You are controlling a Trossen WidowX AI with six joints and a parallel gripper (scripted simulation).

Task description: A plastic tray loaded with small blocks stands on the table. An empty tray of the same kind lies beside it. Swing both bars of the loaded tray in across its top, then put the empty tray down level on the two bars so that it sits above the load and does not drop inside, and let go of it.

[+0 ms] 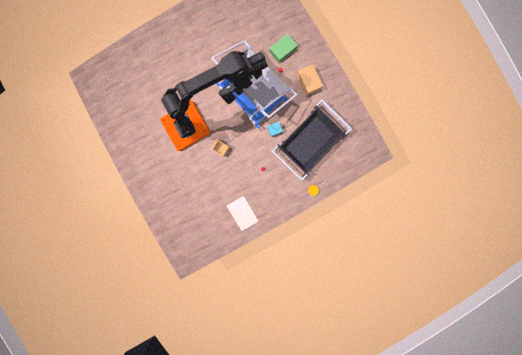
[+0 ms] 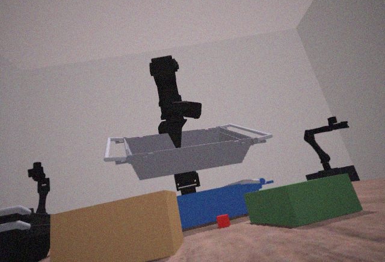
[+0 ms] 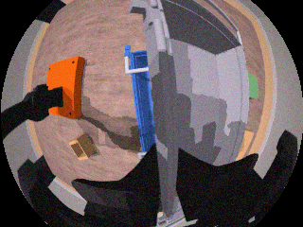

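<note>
Now: the grey tray 80 mm ahead of my gripper tip, 10 mm to the left of it and 10 mm below it. The rest, counted from my gripper tip: cyan block 210 mm to the right, 160 mm below, 40 mm ahead; then small box 240 mm behind, 170 mm below, 140 mm to the right; then red block 240 mm ahead, 170 mm below, 30 mm to the left.
</note>
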